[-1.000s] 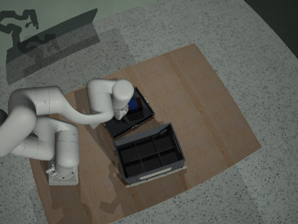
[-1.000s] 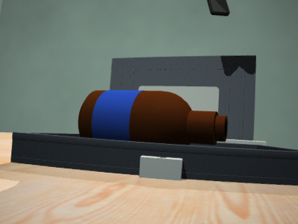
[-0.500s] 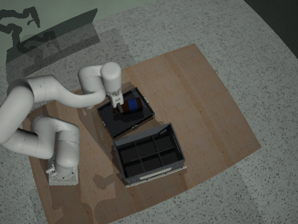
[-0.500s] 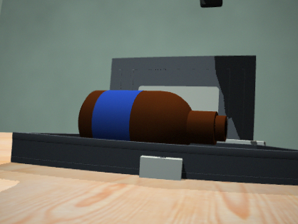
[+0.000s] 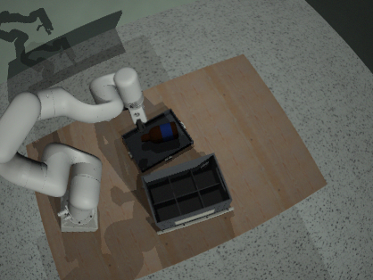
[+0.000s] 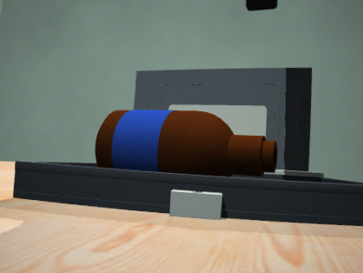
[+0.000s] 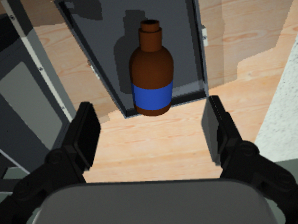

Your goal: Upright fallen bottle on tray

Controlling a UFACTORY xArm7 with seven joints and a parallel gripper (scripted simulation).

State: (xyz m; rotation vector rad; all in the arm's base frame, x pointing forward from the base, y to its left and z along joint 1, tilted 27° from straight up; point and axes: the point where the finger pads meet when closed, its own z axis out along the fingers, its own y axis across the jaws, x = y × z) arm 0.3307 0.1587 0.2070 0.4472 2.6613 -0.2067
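My gripper is now 5 cm short of the bottle, 2 cm to the left of it and 16 cm above it. Round my hand: dark crate 2 cm behind, 30 cm to the right, 12 cm below; then tray 3 cm ahead, 2 cm to the right, 19 cm below.
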